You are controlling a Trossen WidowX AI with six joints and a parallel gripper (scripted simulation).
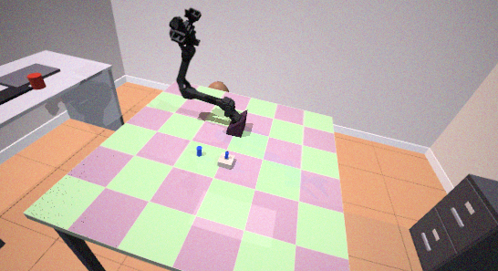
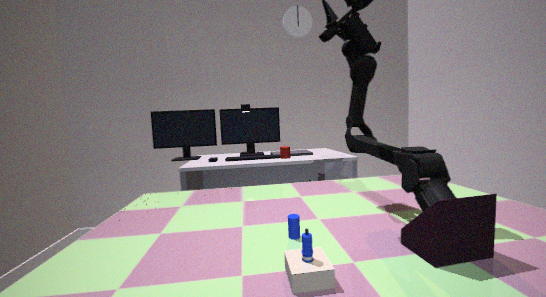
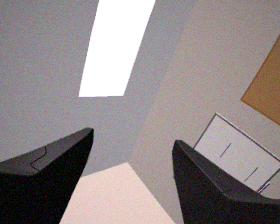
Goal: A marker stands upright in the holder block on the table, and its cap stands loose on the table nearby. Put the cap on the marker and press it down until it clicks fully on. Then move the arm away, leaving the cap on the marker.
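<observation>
Now: gripper tip 160 mm short of the blue cap, 150 mm to the right of it and 630 mm above it. Also, from my gripper tip: blue marker (170 mm ahead, 300 mm to the left, 590 mm below).
</observation>
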